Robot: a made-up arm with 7 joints. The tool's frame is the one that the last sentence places.
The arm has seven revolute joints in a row. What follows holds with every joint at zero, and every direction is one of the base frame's.
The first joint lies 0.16 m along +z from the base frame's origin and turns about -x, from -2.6 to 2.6 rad.
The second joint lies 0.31 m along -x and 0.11 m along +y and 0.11 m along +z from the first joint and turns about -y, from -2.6 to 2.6 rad.
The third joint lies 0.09 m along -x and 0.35 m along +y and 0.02 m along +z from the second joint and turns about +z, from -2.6 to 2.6 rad.
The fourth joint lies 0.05 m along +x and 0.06 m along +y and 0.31 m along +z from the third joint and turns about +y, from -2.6 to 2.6 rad.
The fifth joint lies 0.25 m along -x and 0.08 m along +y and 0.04 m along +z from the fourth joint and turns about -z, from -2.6 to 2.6 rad.
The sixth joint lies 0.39 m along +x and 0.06 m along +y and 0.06 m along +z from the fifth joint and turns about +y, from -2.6 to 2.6 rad.
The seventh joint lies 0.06 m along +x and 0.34 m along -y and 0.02 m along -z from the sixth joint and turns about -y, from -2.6 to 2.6 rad.
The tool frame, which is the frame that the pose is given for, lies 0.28 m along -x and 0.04 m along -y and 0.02 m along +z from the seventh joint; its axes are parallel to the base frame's.
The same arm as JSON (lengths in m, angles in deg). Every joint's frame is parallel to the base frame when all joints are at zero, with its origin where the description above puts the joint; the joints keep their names.
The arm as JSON. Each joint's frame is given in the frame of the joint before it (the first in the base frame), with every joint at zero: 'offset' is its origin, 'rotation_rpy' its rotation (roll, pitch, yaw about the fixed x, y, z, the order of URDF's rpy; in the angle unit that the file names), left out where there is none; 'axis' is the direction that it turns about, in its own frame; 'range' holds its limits. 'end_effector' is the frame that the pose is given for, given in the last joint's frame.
{"length_unit": "m", "angle_unit": "deg", "chain": [{"id": "joint 1", "offset": [0.0, 0.0, 0.16], "axis": [-1.0, 0.0, 0.0], "range": [-148.97, 148.97]}, {"id": "joint 2", "offset": [-0.31, 0.11, 0.11], "axis": [0.0, -1.0, 0.0], "range": [-148.97, 148.97]}, {"id": "joint 3", "offset": [-0.09, 0.35, 0.02], "axis": [0.0, 0.0, 1.0], "range": [-148.97, 148.97]}, {"id": "joint 4", "offset": [0.05, 0.06, 0.31], "axis": [0.0, 1.0, 0.0], "range": [-148.97, 148.97]}, {"id": "joint 5", "offset": [-0.25, 0.08, 0.04], "axis": [0.0, 0.0, -1.0], "range": [-148.97, 148.97]}, {"id": "joint 6", "offset": [0.39, 0.06, 0.06], "axis": [0.0, 1.0, 0.0], "range": [-148.97, 148.97]}, {"id": "joint 7", "offset": [0.06, -0.34, -0.02], "axis": [0.0, -1.0, 0.0], "range": [-148.97, 148.97]}], "end_effector": {"offset": [-0.28, -0.04, 0.02]}}
